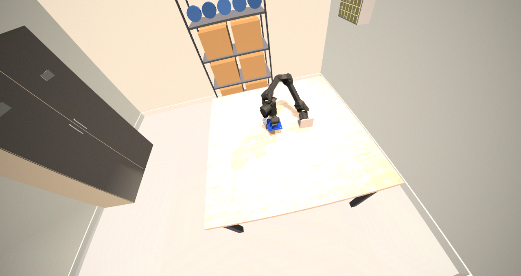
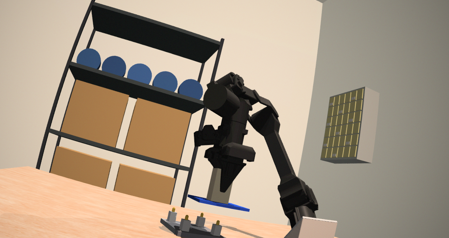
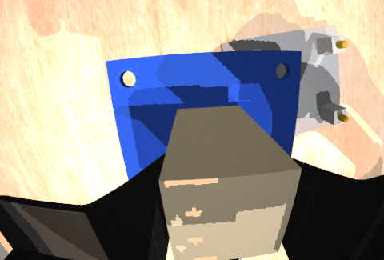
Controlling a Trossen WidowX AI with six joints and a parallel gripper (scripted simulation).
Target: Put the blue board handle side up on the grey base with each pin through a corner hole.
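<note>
Right now my gripper tip is 20 mm short of the grey base, 100 mm to the left of it and 120 mm above it. Round my gripper tip: blue board 10 mm below.
</note>
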